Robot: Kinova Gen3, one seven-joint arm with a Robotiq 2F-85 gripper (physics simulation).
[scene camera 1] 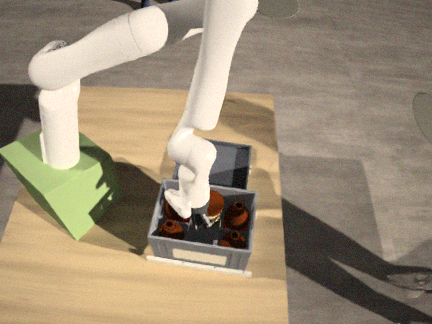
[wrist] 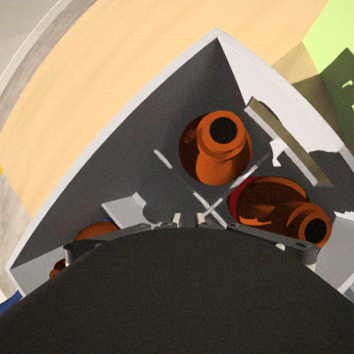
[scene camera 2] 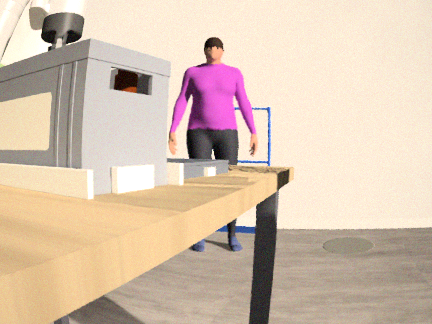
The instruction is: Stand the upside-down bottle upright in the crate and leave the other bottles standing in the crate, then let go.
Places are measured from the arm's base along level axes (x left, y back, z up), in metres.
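Pixels of known places: gripper, fingertip midpoint: (scene camera 1: pixel 197 225); arm's base, link origin: (scene camera 1: pixel 62 157).
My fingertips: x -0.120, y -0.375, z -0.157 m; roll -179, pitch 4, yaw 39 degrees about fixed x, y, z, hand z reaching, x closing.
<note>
For each thing: its top centre in the pictures, then the offset to it from my fingertips.
- grey crate, top centre: (scene camera 2: pixel 66 66) (scene camera 1: pixel 204 213) dx +0.003, dy -0.021, dz +0.074 m
- upside-down bottle, top centre: (scene camera 1: pixel 208 200) dx +0.048, dy -0.032, dz +0.065 m
The grey crate (scene camera 1: pixel 156 245) (scene camera 2: pixel 125 130) (wrist: pixel 120 112) stands on the table. The upside-down bottle (scene camera 1: pixel 215 201) shows its flat orange base in the back middle compartment, partly behind the wrist; in the wrist view it is hidden. Upright orange bottles stand at front left (scene camera 1: pixel 171 229) (wrist: pixel 215 167), back left (wrist: pixel 272 197), back right (scene camera 1: pixel 237 216) and front right (scene camera 1: pixel 234 239) (wrist: pixel 97 230). My gripper (scene camera 1: pixel 202 225) (scene camera 2: pixel 59 44) (wrist: pixel 188 222) points down over the crate's middle, in front of the upside-down bottle. Its fingers are nearly together, with no bottle visible between them.
A shallow dark grey tray (scene camera 1: pixel 232 162) (scene camera 2: pixel 200 169) lies behind the crate. White strips (scene camera 1: pixel 200 266) (scene camera 2: pixel 132 178) border the crate's foot. A green block (scene camera 1: pixel 50 185) (wrist: pixel 332 40) stands under the arm's base. A person in purple (scene camera 2: pixel 214 97) stands beyond the table.
</note>
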